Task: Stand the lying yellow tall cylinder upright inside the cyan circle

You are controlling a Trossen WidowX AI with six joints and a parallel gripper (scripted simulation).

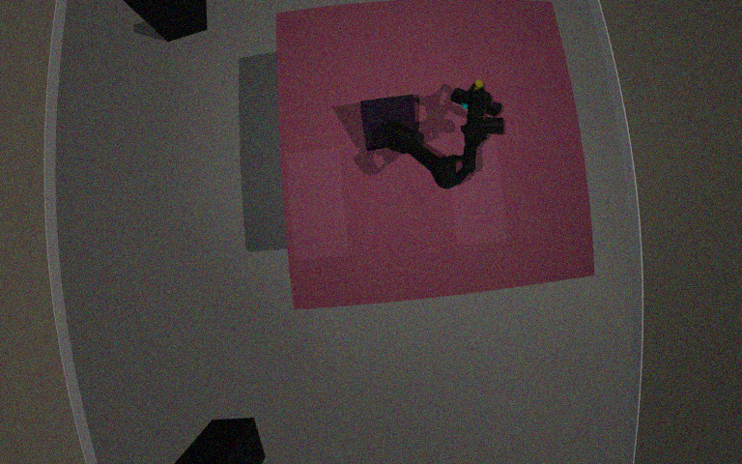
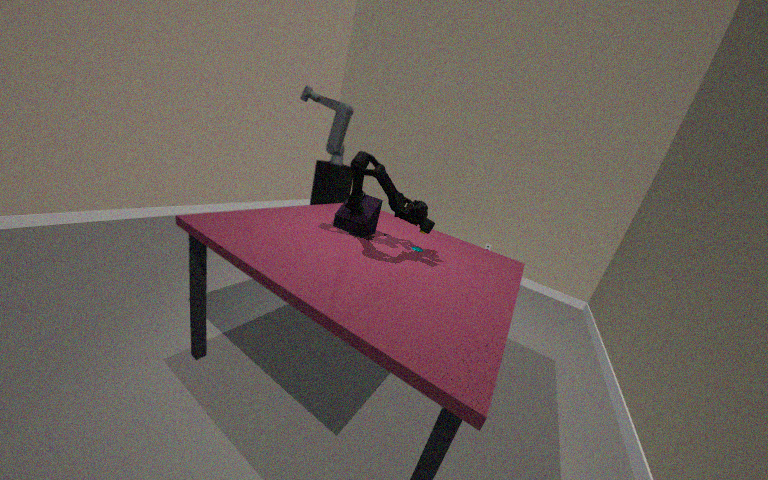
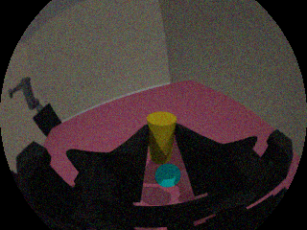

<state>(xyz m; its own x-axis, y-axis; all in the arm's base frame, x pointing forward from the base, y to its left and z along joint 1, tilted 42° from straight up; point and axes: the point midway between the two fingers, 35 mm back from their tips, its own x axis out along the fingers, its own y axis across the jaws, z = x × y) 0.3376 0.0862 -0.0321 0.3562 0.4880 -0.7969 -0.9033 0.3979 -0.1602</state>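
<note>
Right now the cyan circle is 140 mm below my gripper tip, 20 mm to the right of it and 10 mm behind it. From my gripper tip the other things lie so: yellow tall cylinder: 20 mm below.
</note>
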